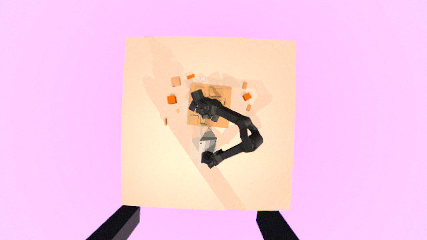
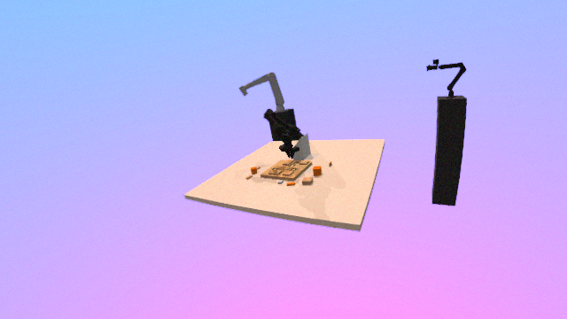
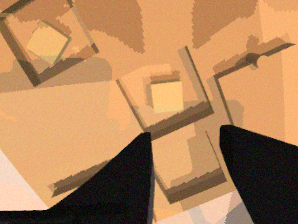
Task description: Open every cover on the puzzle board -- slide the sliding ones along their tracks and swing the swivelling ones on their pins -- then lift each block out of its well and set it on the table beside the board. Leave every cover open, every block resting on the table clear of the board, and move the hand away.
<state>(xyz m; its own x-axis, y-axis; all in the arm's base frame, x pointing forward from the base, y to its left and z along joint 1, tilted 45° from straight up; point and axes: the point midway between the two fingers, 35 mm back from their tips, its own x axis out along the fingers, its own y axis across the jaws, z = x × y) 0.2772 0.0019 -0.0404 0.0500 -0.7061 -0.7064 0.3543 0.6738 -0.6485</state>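
My gripper tip is 50 mm short of the tan puzzle board and 60 mm above it. The rest, counted from my gripper tip: orange bar 250 mm ahead, 140 mm to the left, 70 mm below; orange cube 70 mm ahead, 250 mm to the left, 60 mm below.
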